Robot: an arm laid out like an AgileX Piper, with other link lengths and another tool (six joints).
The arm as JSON. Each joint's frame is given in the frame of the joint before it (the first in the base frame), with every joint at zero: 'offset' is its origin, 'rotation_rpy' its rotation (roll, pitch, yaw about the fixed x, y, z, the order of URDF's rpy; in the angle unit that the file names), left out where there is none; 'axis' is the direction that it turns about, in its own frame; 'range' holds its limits. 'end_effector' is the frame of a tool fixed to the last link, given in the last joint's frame.
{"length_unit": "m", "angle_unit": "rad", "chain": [
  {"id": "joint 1", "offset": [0.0, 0.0, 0.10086], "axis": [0.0, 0.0, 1.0], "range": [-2.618, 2.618]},
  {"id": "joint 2", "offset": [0.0, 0.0, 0.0], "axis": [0.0, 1.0, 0.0], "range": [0.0, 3.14]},
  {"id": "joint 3", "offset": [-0.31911, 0.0, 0.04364], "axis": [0.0, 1.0, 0.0], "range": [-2.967, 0.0]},
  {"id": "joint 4", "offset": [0.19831, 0.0, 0.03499], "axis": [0.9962, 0.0, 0.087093], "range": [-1.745, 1.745]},
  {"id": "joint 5", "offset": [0.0, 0.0, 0.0], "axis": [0.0, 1.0, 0.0], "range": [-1.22, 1.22]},
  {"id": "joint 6", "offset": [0.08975, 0.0, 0.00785], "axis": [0.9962, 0.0, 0.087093], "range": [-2.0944, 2.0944]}
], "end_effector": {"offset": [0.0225, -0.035, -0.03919], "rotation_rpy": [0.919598, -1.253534, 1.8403]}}
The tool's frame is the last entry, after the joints.
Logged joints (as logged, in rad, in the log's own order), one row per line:
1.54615 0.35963 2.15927 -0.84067 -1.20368 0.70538
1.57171 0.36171 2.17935 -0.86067 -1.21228 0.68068
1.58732 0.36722 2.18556 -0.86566 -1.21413 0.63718
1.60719 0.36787 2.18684 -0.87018 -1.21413 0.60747
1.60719 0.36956 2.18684 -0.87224 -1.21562 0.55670
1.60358 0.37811 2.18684 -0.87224 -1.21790 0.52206
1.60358 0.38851 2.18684 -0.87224 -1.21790 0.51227
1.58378 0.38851 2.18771 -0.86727 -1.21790 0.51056
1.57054 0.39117 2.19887 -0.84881 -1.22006 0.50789
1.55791 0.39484 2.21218 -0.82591 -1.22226 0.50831
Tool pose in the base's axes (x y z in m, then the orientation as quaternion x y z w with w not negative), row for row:
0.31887 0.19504 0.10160 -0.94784 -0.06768 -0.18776 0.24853
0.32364 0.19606 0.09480 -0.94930 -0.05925 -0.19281 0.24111
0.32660 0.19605 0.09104 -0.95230 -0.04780 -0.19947 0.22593
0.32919 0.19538 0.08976 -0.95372 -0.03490 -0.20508 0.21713
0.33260 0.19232 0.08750 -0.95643 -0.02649 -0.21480 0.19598
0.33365 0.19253 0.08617 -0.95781 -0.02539 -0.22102 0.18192
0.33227 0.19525 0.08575 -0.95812 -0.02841 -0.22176 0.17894
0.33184 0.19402 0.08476 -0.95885 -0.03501 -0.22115 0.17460
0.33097 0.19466 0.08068 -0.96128 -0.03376 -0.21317 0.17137
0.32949 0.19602 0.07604 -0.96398 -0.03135 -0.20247 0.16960
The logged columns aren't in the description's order. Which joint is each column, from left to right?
Columns, left to right: joint 4, joint 1, joint 2, joint 6, joint 3, joint 5.
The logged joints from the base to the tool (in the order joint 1, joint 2, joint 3, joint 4, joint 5, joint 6), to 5 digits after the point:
0.35963 2.15927 -1.20368 1.54615 0.70538 -0.84067
0.36171 2.17935 -1.21228 1.57171 0.68068 -0.86067
0.36722 2.18556 -1.21413 1.58732 0.63718 -0.86566
0.36787 2.18684 -1.21413 1.60719 0.60747 -0.87018
0.36956 2.18684 -1.21562 1.60719 0.55670 -0.87224
0.37811 2.18684 -1.21790 1.60358 0.52206 -0.87224
0.38851 2.18684 -1.21790 1.60358 0.51227 -0.87224
0.38851 2.18771 -1.21790 1.58378 0.51056 -0.86727
0.39117 2.19887 -1.22006 1.57054 0.50789 -0.84881
0.39484 2.21218 -1.22226 1.55791 0.50831 -0.82591

